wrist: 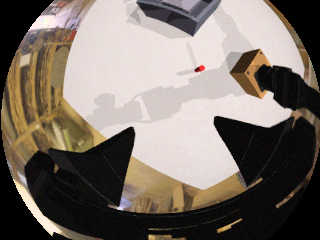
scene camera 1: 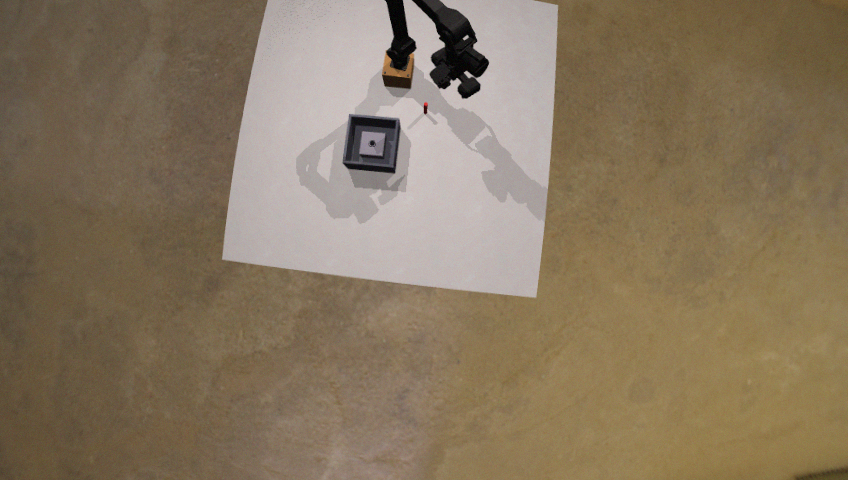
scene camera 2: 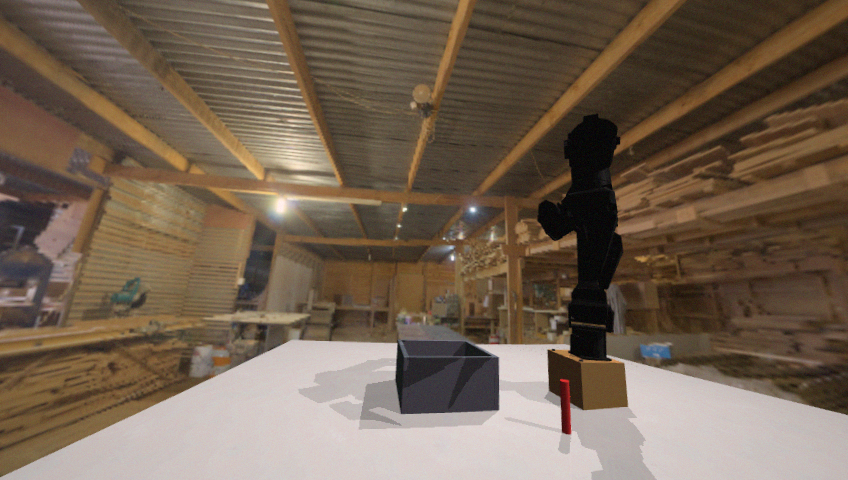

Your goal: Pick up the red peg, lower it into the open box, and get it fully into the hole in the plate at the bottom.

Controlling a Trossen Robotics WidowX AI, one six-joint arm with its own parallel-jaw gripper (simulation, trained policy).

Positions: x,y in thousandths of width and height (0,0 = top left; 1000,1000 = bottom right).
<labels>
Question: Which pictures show my gripper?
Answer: The wrist view, scene camera 1 and scene camera 2: all of them.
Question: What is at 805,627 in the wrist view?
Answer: My gripper.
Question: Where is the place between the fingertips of my gripper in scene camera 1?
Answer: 537,184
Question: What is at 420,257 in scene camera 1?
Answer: A dark grey box.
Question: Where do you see a dark grey box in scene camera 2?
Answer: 511,784
</labels>
